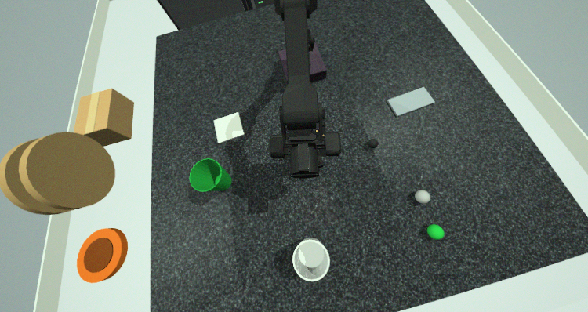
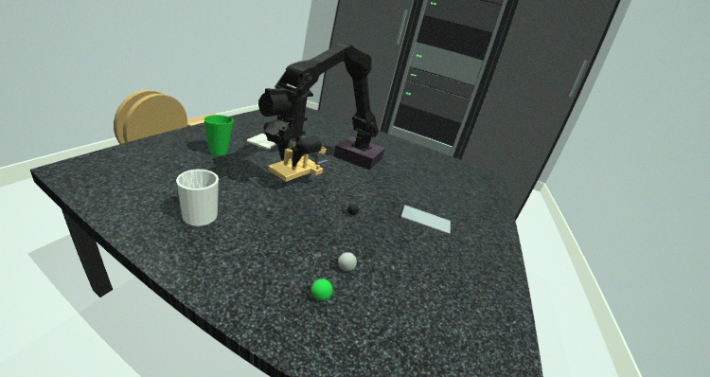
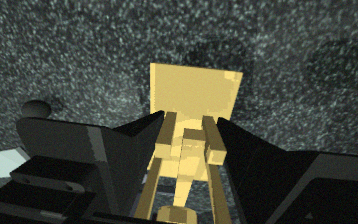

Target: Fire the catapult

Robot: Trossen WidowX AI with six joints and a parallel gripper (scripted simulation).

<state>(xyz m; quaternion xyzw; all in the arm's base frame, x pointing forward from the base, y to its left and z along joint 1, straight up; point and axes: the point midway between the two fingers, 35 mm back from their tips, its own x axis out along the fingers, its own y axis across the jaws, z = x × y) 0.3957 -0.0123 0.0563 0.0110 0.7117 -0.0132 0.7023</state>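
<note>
My gripper tip is now 230 mm to the right of the black ball, 50 mm above it and 40 mm past it. Round my gripper tip: white tile: 280 mm to the right, 150 mm behind, 70 mm below; white mug: 280 mm ahead, 40 mm below, 10 mm to the right; green cup: 290 mm to the right, 50 mm ahead, 40 mm below.
</note>
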